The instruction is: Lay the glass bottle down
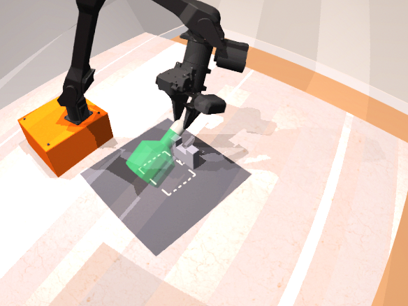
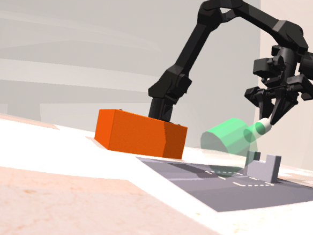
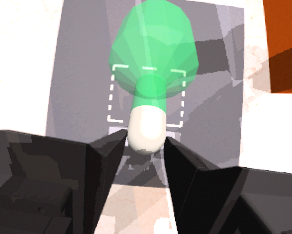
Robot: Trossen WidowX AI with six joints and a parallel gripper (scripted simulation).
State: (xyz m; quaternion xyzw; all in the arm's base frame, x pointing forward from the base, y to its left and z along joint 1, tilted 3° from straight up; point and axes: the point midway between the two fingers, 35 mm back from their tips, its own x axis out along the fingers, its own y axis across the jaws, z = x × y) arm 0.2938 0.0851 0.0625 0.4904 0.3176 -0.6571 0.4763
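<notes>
My gripper tip is 50 mm to the left of the green glass bottle, 30 mm above it and 10 mm past it. From my gripper tip the other things lie so: dark grey mat (120 mm below, 70 mm to the right, 20 mm behind).
</notes>
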